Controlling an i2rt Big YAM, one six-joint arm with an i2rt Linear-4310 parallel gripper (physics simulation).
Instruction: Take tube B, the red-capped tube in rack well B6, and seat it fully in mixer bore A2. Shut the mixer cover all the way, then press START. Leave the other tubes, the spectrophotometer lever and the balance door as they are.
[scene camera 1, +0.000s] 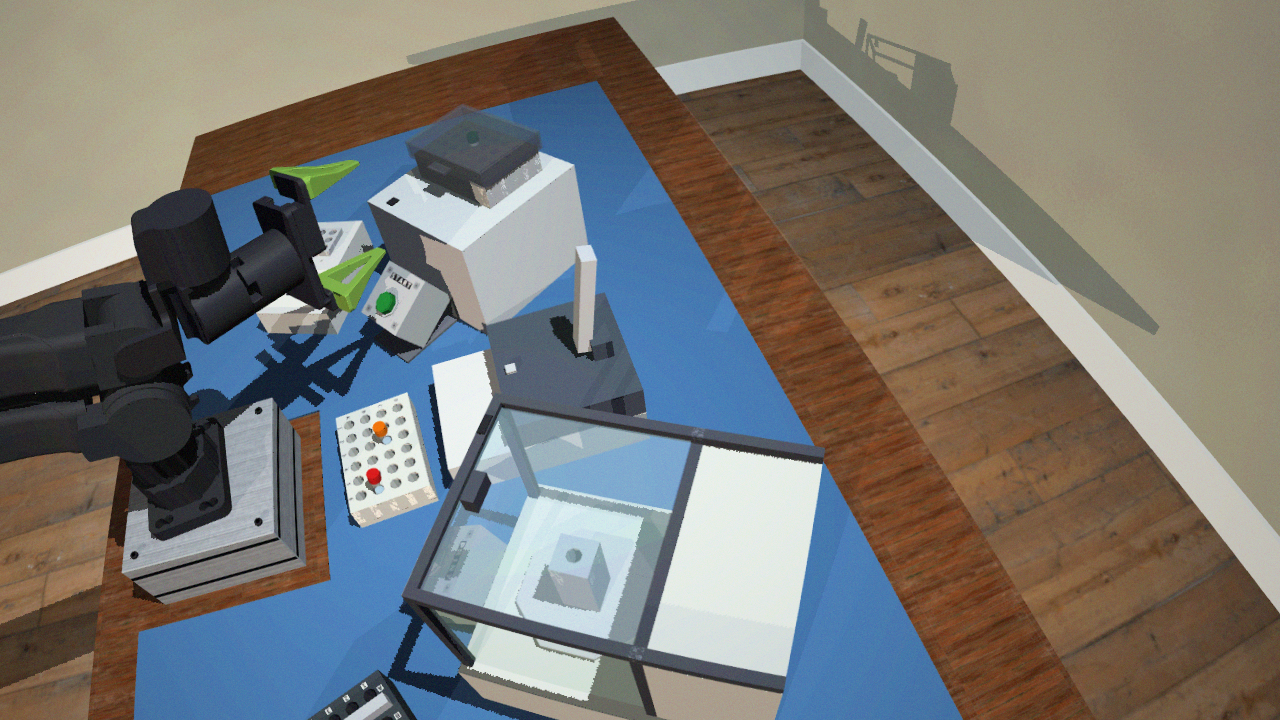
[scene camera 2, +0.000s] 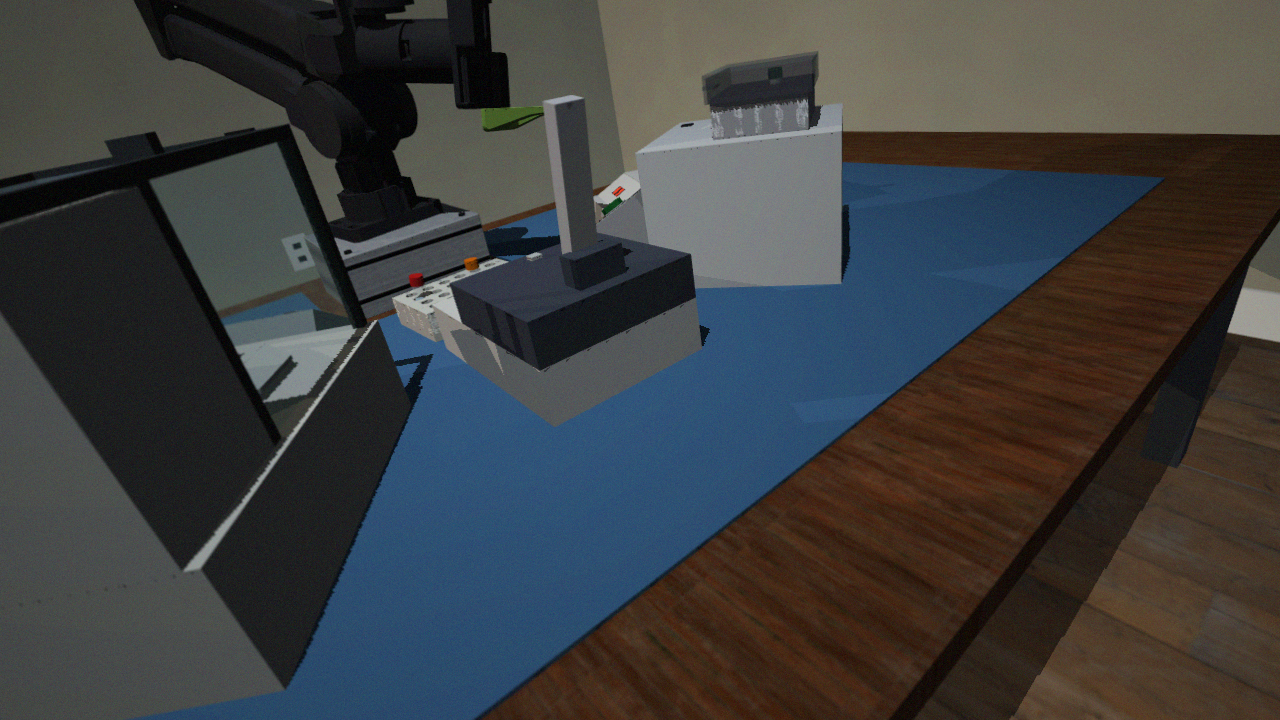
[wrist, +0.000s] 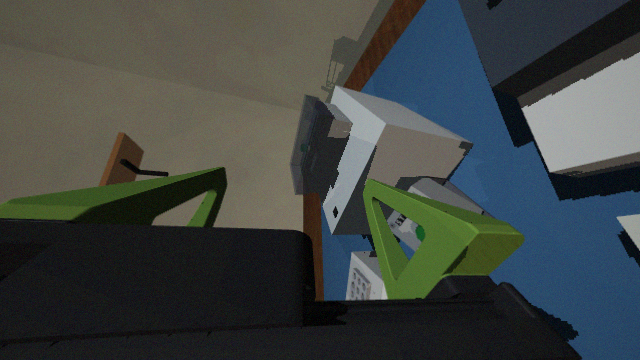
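Where they show: gripper, fingertip midpoint: (scene camera 1: 369, 207) (scene camera 2: 565, 52) (wrist: 299, 181); arm's base, origin of the base link: (scene camera 1: 191, 481) (scene camera 2: 387, 223).
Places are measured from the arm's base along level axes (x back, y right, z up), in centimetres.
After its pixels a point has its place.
The red-capped tube (scene camera 1: 373, 475) @(z -1.9, x -18.8, y 6.9 cm) (scene camera 2: 416, 279) @(z -2.2, x -19.4, y 6.9 cm) stands in the white rack (scene camera 1: 391, 505) @(z -5.4, x -19.1, y 8.5 cm) (scene camera 2: 414, 315) @(z -5.2, x -20.2, y 8.6 cm), near an orange-capped tube (scene camera 1: 380, 428) @(z -1.9, x -20.8, y 1.6 cm) (scene camera 2: 471, 264) @(z -2.2, x -21.3, y 1.6 cm). The mixer (scene camera 1: 528, 232) @(z 2.1, x -43.6, y -14.2 cm) (scene camera 2: 742, 205) @(z 0.6, x -43.8, y -14.3 cm) (wrist: 415, 150) @(z 0.6, x -34.4, y -12.1 cm) is a tall white box. Its smoky see-through cover (scene camera 1: 474, 147) @(z 11.7, x -40.9, y -20.1 cm) (scene camera 2: 760, 78) @(z 10.8, x -44.6, y -17.2 cm) (wrist: 304, 145) @(z 11.7, x -39.2, y -20.5 cm) lies over the bore block, tilted slightly in the second scene view; a green spot shows through it. Bore A2 cannot be made out. The green START button (scene camera 1: 386, 302) @(z -0.3, x -25.5, y -14.6 cm) (scene camera 2: 612, 206) @(z -0.5, x -26.3, y -14.3 cm) (wrist: 420, 233) @(z -0.1, x -25.5, y -15.6 cm) is on a small sloped box beside the mixer. My gripper (scene camera 1: 370, 207) @(z 15.3, x -28.1, y -10.2 cm) (wrist: 299, 181) @(z 15.3, x -28.1, y -10.2 cm) is open and empty, in the air left of the mixer in the first scene view.
A white block unit (scene camera 1: 350, 234) @(z -1.2, x -23.3, y -31.6 cm) (wrist: 367, 280) @(z -0.9, x -20.5, y -29.4 cm) stands partly behind my gripper. The spectrophotometer (scene camera 1: 546, 358) @(z 0.6, x -39.0, y 3.7 cm) (scene camera 2: 617, 335) @(z -2.9, x -46.6, y 5.5 cm) with its upright lever (scene camera 1: 584, 300) @(z 8.1, x -43.5, y 5.6 cm) (scene camera 2: 572, 174) @(z 8.1, x -44.5, y 5.0 cm) stands between mixer and glass-sided balance (scene camera 1: 747, 537) @(z 13.1, x -43.1, y 35.1 cm) (scene camera 2: 80, 537) @(z 2.5, x -49.1, y 34.2 cm). A dark rack (scene camera 1: 380, 694) @(z -2.6, x -13.9, y 28.0 cm) shows at the first view's bottom edge.
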